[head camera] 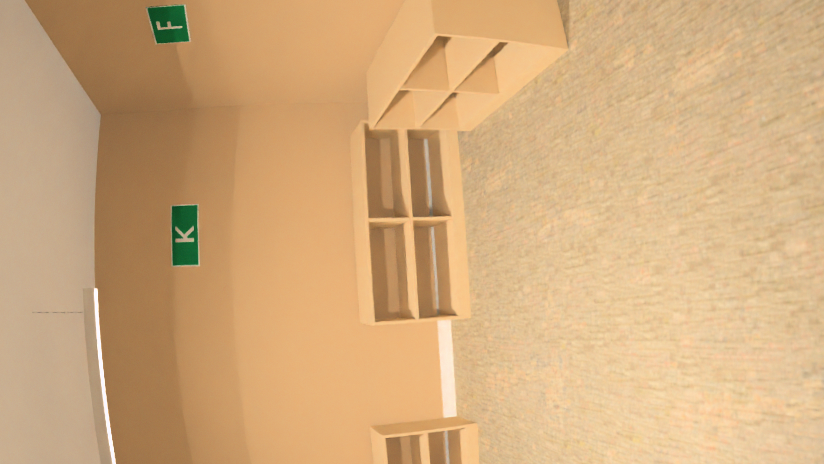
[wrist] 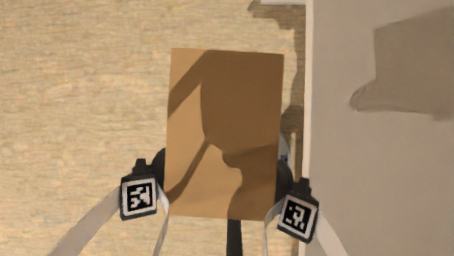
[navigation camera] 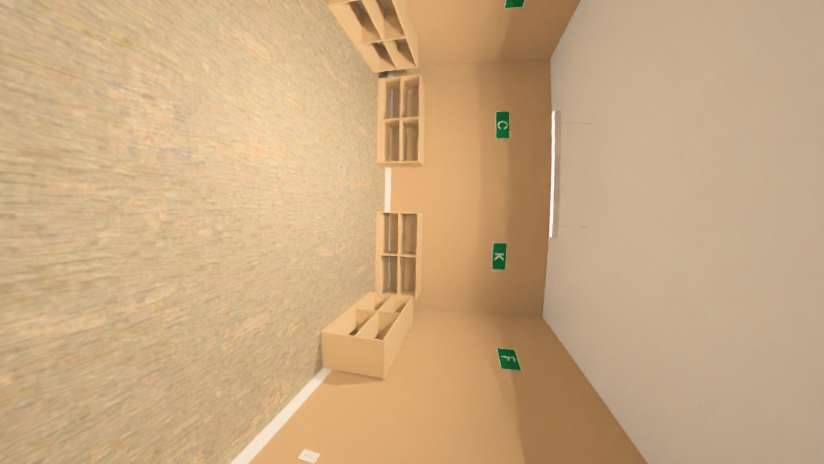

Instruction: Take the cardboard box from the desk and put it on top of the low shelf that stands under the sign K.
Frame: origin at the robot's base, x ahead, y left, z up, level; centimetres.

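Seen in the pictures: gripper, fingertip midpoint: point(wrist: 222, 173).
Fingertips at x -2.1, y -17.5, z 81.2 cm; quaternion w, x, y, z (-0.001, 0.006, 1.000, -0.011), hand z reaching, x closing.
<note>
A point is followed by its place in that frame.
The brown cardboard box point(wrist: 225, 130) @[z 86.7, x -2.1, y -21.6 cm] shows in the wrist view, partly in shadow. My gripper point(wrist: 222, 173) @[z 81.2, x -2.1, y -17.5 cm] is shut on it, with one finger against its left side and one against its right. The low shelf point(head camera: 362, 230) @[z 61.0, x 354.5, y -3.8 cm] point(navigation camera: 418, 242) @[z 61.1, x 347.7, y 10.1 cm] under the sign K point(head camera: 185, 235) @[z 174.5, x 385.1, y -4.8 cm] point(navigation camera: 499, 256) @[z 175.4, x 385.2, y -5.1 cm] stands against the far wall, with four open compartments. The head and navigation views are turned sideways. The box and gripper do not show in them. The pale desk top point(wrist: 380, 190) @[z 72.0, x -21.6, y -14.3 cm] is below and to the right of the box in the wrist view.
A low shelf point(head camera: 495, 17) @[z 33.5, x 209.3, y -88.2 cm] point(navigation camera: 354, 351) @[z 33.4, x 209.8, y -91.3 cm] under the sign F point(head camera: 168, 24) @[z 175.4, x 272.2, y -107.9 cm] point(navigation camera: 508, 359) @[z 174.9, x 271.5, y -107.9 cm] meets the K shelf at the corner. Another low shelf point(head camera: 426, 426) @[z 29.3, x 342.2, y 120.5 cm] point(navigation camera: 421, 121) @[z 61.0, x 331.9, y 178.9 cm] stands under the sign C point(navigation camera: 502, 124) @[z 174.8, x 360.6, y 184.8 cm]. One more shelf point(navigation camera: 355, 28) @[z 8.0, x 215.4, y 232.1 cm] stands beyond it. Carpet point(head camera: 634, 230) @[z 0.1, x 172.0, y 1.0 cm] lies before them.
</note>
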